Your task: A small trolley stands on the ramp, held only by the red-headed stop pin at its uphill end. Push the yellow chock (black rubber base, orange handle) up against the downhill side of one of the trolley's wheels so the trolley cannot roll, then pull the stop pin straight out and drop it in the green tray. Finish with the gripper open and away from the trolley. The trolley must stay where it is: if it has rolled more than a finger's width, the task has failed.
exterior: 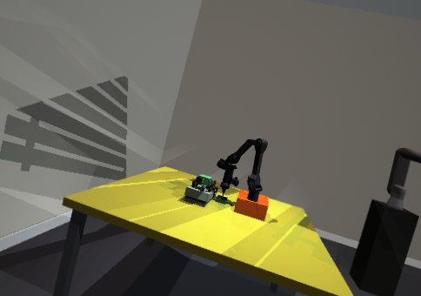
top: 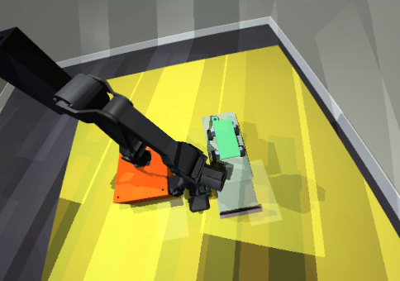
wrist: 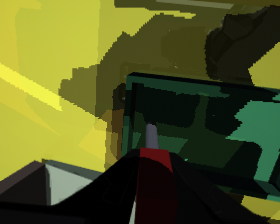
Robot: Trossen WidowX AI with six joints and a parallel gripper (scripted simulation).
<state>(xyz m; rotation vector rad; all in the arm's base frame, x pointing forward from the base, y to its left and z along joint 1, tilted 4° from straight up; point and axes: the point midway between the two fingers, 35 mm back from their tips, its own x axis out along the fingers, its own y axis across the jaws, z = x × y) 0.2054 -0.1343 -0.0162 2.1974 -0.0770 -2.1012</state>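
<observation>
Now: gripper tip 30 mm to the right of the green tray and 60 mm above it. Round my gripper tip: trolley: 130 mm ahead, 150 mm to the left, 60 mm above; red-headed stop pin: right at my gripper tip; yellow chock: 80 mm ahead, 60 mm to the left, 30 mm above.
</observation>
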